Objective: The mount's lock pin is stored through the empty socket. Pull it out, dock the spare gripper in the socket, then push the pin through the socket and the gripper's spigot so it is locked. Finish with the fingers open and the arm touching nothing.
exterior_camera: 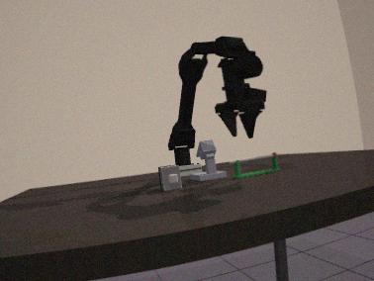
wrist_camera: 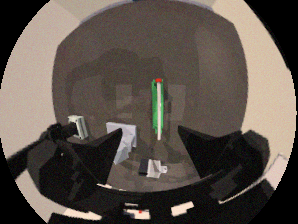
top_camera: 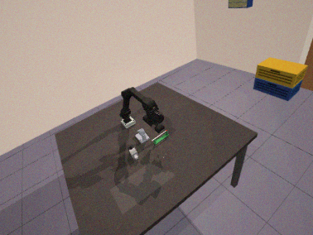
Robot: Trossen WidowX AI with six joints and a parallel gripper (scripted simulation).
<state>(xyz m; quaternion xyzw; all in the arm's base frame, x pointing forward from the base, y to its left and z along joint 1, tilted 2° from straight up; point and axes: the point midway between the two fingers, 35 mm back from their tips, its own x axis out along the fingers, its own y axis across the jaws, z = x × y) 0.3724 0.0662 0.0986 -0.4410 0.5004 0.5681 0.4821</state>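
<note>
The spare gripper is 22 cm to the right of my gripper tip, 8 cm below it and 1 cm ahead of it. Round my gripper tip: grey mount 9 cm behind, 8 cm to the right, 5 cm below; green rack 8 cm below, 3 cm to the left, 2 cm ahead.
</note>
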